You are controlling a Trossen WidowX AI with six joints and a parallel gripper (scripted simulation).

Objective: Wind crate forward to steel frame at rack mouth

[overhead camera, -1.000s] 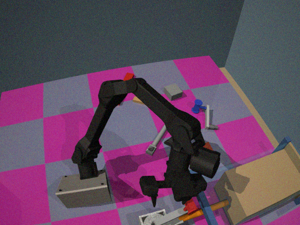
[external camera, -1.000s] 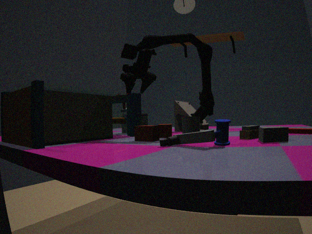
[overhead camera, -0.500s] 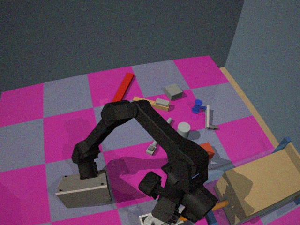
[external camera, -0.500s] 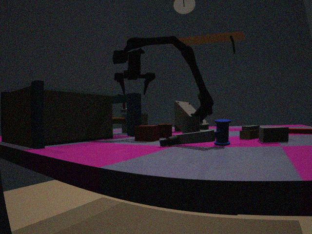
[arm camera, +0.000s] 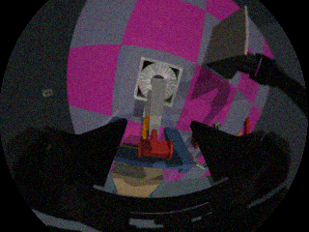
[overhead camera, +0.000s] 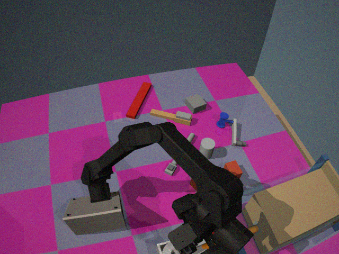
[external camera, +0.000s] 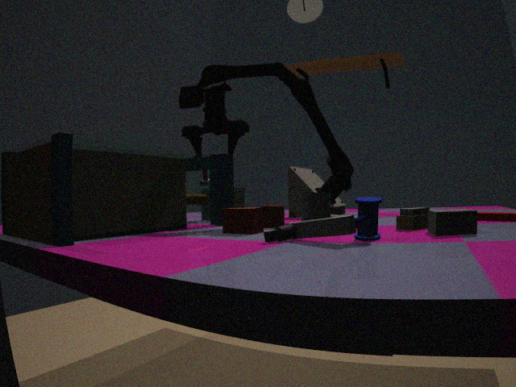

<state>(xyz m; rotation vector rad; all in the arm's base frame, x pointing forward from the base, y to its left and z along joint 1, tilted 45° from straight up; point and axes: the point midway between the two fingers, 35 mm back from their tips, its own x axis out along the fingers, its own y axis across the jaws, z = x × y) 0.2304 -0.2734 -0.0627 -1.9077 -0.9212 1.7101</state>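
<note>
The winch handle with red hub lies 2 cm ahead of my gripper tip and 5 cm below it. The rest, counted from my gripper tip: winch: 7 cm behind, 2 cm to the right, 14 cm below; blue steel frame: 11 cm ahead, 1 cm to the right, 6 cm below; red knob: 6 cm ahead, 1 cm to the left, 3 cm below.
</note>
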